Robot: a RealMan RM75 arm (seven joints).
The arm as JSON. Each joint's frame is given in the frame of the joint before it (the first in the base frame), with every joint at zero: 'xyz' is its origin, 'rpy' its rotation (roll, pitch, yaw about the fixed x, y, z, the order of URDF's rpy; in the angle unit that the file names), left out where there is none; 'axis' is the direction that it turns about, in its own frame. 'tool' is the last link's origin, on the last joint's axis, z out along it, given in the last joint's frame.
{
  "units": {
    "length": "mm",
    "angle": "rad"
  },
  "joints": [
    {
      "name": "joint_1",
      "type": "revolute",
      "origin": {
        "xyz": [
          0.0,
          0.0,
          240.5
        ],
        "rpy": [
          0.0,
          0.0,
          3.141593
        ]
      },
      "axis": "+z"
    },
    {
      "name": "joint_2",
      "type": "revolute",
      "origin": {
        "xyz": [
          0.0,
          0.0,
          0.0
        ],
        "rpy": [
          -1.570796,
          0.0,
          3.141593
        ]
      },
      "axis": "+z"
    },
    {
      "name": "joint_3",
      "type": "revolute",
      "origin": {
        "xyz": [
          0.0,
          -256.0,
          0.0
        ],
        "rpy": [
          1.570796,
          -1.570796,
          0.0
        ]
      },
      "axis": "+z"
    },
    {
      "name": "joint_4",
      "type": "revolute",
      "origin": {
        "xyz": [
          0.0,
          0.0,
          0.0
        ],
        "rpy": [
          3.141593,
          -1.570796,
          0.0
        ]
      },
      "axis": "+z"
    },
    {
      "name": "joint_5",
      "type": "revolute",
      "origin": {
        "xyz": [
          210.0,
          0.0,
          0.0
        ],
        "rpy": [
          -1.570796,
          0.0,
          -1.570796
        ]
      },
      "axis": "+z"
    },
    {
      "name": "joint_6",
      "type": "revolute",
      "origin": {
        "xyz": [
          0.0,
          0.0,
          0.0
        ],
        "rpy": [
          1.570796,
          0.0,
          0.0
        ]
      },
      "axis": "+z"
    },
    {
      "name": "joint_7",
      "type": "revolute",
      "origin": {
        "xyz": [
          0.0,
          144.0,
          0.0
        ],
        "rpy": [
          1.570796,
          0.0,
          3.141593
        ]
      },
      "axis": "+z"
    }
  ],
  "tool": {
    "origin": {
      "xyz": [
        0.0,
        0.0,
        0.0
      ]
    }
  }
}
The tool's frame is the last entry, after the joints.
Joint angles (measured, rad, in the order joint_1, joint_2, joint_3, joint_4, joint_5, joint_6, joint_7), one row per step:
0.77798 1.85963 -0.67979 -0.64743 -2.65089 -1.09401 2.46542
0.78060 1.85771 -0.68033 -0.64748 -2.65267 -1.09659 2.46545
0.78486 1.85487 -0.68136 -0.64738 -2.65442 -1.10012 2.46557
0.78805 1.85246 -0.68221 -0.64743 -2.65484 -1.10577 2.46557
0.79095 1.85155 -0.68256 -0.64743 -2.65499 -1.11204 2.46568
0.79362 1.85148 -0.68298 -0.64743 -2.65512 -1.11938 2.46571
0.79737 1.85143 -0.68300 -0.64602 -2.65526 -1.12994 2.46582
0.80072 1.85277 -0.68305 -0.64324 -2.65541 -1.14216 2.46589
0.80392 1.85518 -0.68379 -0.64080 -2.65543 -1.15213 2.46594
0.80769 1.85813 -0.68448 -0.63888 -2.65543 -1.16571 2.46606
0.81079 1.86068 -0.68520 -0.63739 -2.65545 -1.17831 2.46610
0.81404 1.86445 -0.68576 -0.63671 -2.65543 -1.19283 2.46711
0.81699 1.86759 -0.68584 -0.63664 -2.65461 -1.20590 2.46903
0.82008 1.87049 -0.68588 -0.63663 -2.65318 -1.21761 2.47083
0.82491 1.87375 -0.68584 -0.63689 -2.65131 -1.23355 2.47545
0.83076 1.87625 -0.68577 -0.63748 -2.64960 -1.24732 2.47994
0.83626 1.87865 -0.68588 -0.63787 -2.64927 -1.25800 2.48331
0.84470 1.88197 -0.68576 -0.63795 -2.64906 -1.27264 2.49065
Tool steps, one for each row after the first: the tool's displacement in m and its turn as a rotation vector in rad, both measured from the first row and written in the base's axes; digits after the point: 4 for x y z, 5 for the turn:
-0.0009 0.0006 0.0008 -0.00194 -0.00228 0.00194
-0.0024 0.0017 0.0019 -0.00447 -0.00501 0.00533
-0.0037 0.0023 0.0026 -0.00852 -0.00539 0.00770
-0.0051 0.0026 0.0025 -0.01373 -0.00381 0.00947
-0.0065 0.0026 0.0018 -0.02058 -0.00128 0.01092
-0.0083 0.0024 0.0006 -0.03099 0.00345 0.01186
-0.0099 0.0016 -0.0019 -0.04486 0.01033 0.01133
-0.0115 0.0009 -0.0046 -0.05769 0.01650 0.01150
-0.0137 -0.0001 -0.0078 -0.07376 0.02430 0.01187
-0.0155 -0.0010 -0.0106 -0.08845 0.03113 0.01206
-0.0177 -0.0022 -0.0139 -0.10475 0.03980 0.01179
-0.0198 -0.0032 -0.0166 -0.11798 0.04864 0.01120
-0.0221 -0.0040 -0.0190 -0.12962 0.05720 0.01127
-0.0253 -0.0047 -0.0218 -0.14405 0.06916 0.01036
-0.0289 -0.0048 -0.0240 -0.15596 0.07922 0.01106
-0.0320 -0.0048 -0.0259 -0.16616 0.08613 0.01236
-0.0365 -0.0046 -0.0285 -0.17955 0.09682 0.01239

